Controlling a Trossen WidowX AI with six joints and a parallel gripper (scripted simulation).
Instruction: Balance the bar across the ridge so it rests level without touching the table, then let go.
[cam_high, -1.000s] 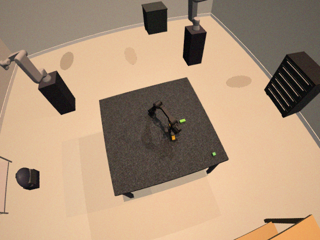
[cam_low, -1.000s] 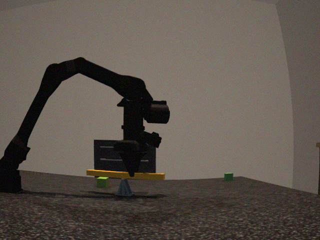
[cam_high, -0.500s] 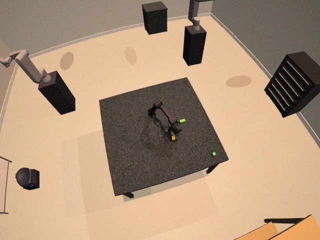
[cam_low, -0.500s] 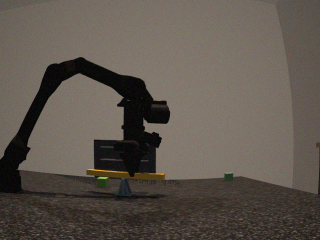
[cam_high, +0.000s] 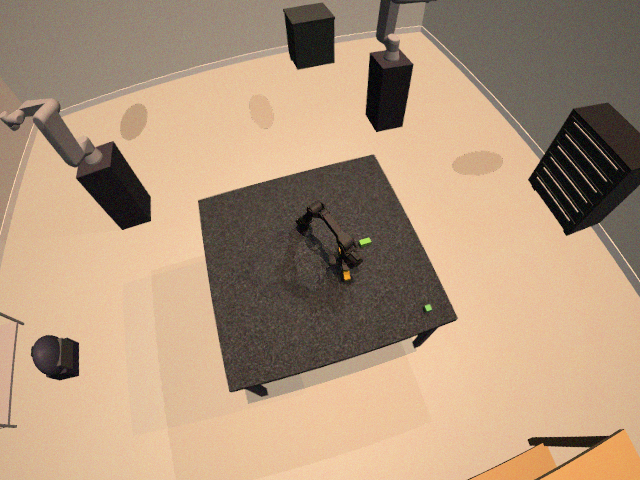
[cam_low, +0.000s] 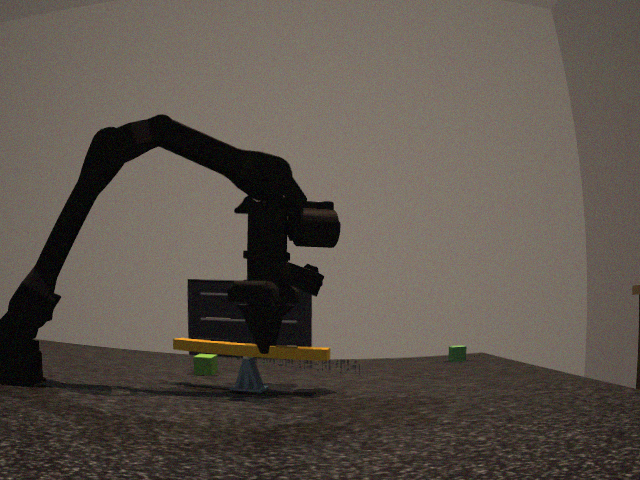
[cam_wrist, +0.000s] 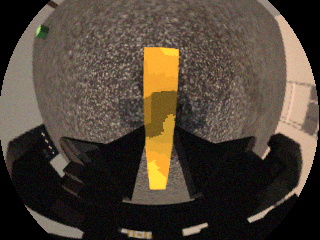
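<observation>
The yellow bar lies 3 cm behind my gripper tip. Also, from my gripper tip: green cube (38 cm ahead, 36 cm to the left, 4 cm below).
</observation>
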